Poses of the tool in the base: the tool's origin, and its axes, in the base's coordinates. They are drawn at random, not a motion.
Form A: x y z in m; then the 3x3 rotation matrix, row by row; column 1 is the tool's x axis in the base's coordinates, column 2 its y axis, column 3 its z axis. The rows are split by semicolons.
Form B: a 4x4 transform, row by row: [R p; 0 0 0 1], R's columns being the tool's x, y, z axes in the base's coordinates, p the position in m. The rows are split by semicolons. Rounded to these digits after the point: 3 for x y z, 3 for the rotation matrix.
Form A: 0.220, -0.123, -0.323; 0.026, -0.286, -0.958; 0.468, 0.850, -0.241; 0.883, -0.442, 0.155
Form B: 0.026, -0.286, -0.958, 0.220; 0.468, 0.850, -0.241, -0.123; 0.883, -0.442, 0.155, -0.323; 0, 0, 0, 1
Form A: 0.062, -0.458, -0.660; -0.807, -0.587, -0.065; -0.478, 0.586, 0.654; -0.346, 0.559, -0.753
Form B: -0.807, -0.587, -0.065, 0.062; -0.478, 0.586, 0.654, -0.458; -0.346, 0.559, -0.753, -0.660; 0, 0, 0, 1
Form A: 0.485, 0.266, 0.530; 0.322, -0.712, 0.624; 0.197, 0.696, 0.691; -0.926, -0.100, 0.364
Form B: 0.322, -0.712, 0.624, 0.485; 0.197, 0.696, 0.691, 0.266; -0.926, -0.100, 0.364, 0.530; 0, 0, 0, 1
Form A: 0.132, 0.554, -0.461; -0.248, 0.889, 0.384; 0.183, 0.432, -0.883; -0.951, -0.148, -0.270
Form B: -0.248, 0.889, 0.384, 0.132; 0.183, 0.432, -0.883, 0.554; -0.951, -0.148, -0.270, -0.461; 0, 0, 0, 1
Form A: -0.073, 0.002, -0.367; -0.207, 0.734, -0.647; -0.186, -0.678, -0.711; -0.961, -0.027, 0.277
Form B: -0.207, 0.734, -0.647, -0.073; -0.186, -0.678, -0.711, 0.002; -0.961, -0.027, 0.277, -0.367; 0, 0, 0, 1
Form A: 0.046, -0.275, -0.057; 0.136, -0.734, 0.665; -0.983, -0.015, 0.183; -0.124, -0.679, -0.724
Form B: 0.136, -0.734, 0.665, 0.046; -0.983, -0.015, 0.183, -0.275; -0.124, -0.679, -0.724, -0.057; 0, 0, 0, 1
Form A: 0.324, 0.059, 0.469; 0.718, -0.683, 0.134; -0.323, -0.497, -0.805; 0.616, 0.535, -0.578
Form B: 0.718, -0.683, 0.134, 0.324; -0.323, -0.497, -0.805, 0.059; 0.616, 0.535, -0.578, 0.469; 0, 0, 0, 1
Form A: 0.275, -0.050, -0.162; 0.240, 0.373, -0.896; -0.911, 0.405, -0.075; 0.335, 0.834, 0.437
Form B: 0.240, 0.373, -0.896, 0.275; -0.911, 0.405, -0.075, -0.050; 0.335, 0.834, 0.437, -0.162; 0, 0, 0, 1
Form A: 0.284, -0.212, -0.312; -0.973, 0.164, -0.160; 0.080, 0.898, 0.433; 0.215, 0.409, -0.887
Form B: -0.973, 0.164, -0.160, 0.284; 0.080, 0.898, 0.433, -0.212; 0.215, 0.409, -0.887, -0.312; 0, 0, 0, 1
